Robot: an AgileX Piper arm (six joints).
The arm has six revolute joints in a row. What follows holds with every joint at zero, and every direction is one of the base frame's. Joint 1 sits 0.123 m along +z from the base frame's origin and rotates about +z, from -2.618 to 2.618 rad. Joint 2 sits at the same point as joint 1 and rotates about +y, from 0 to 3.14 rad. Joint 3 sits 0.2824 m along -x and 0.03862 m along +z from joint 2 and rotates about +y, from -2.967 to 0 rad. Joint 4 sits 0.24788 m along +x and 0.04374 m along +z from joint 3 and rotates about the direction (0.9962, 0, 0.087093), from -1.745 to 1.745 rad. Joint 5 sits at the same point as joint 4 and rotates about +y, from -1.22 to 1.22 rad. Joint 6 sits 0.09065 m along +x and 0.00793 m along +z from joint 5 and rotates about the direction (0.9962, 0, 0.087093), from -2.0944 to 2.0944 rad. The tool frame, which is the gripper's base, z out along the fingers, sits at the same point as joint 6; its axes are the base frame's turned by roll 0, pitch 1.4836 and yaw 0 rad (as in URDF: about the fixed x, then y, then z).
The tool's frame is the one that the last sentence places.
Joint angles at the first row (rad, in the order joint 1, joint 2, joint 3, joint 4, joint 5, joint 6):
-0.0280 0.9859 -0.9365 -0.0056 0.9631 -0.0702
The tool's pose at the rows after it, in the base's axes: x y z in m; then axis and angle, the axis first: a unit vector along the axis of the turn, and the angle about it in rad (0 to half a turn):
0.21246, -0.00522, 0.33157, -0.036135, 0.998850, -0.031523, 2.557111
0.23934, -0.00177, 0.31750, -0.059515, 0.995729, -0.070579, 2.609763
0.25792, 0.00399, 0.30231, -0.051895, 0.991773, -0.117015, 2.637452
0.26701, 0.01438, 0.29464, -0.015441, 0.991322, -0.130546, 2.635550
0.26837, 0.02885, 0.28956, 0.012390, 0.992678, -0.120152, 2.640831
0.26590, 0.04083, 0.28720, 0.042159, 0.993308, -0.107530, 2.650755
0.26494, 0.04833, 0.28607, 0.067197, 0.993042, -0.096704, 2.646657
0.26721, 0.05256, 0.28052, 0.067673, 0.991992, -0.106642, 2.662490
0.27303, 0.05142, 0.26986, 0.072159, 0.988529, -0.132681, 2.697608
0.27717, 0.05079, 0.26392, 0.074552, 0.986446, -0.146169, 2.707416
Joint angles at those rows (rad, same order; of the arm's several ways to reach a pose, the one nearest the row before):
-0.0110 1.1165 -0.9959 -0.0390 0.9507 -0.0702
0.0383 1.2271 -1.0254 -0.1513 0.9240 -0.0227
0.1005 1.3083 -1.0297 -0.3126 0.8998 0.1314
0.1591 1.3528 -1.0356 -0.4052 0.9003 0.3107
0.2174 1.3726 -1.0361 -0.4249 0.9147 0.4345
0.2655 1.3789 -1.0361 -0.4264 0.9391 0.5389
0.2944 1.3828 -1.0361 -0.4287 0.9438 0.6189
0.3136 1.4050 -1.0361 -0.4520 0.9549 0.6515
0.3151 1.4474 -1.0361 -0.4942 0.9755 0.6859
0.3151 1.4722 -1.0361 -0.5221 0.9774 0.7092

